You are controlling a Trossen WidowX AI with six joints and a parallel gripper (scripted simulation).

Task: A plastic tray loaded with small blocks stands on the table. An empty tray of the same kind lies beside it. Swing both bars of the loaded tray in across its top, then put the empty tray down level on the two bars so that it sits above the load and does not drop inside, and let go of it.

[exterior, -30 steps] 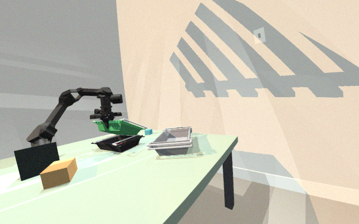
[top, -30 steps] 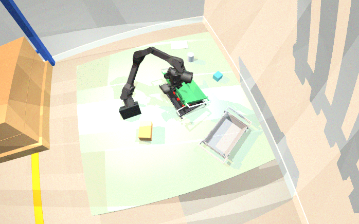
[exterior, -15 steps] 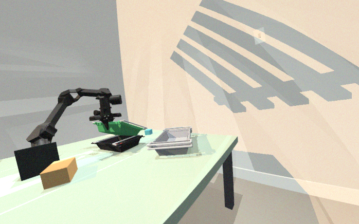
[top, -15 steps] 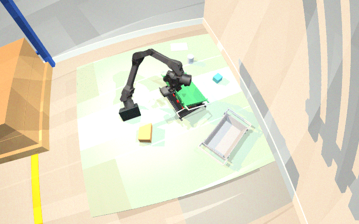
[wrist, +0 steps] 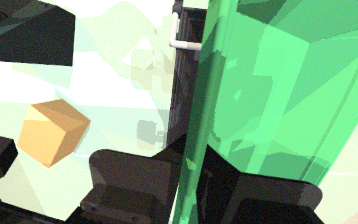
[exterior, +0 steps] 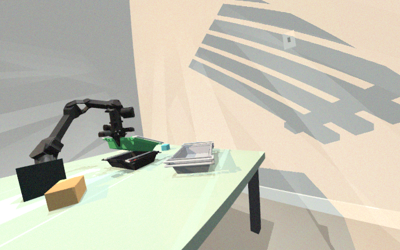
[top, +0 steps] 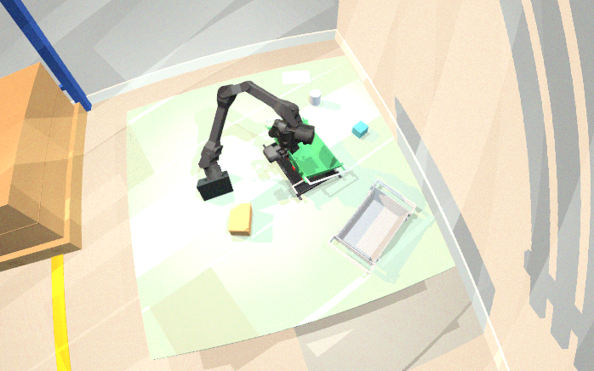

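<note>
My gripper tip is 80 mm short of the green tray and 20 mm to the right of it. Also, from my gripper tip: grey cylinder (350 mm to the left, 250 mm ahead, 90 mm below); tan block (260 mm behind, 160 mm to the right, 100 mm below); teal cube (390 mm ahead, 110 mm below, 100 mm to the left).
</note>
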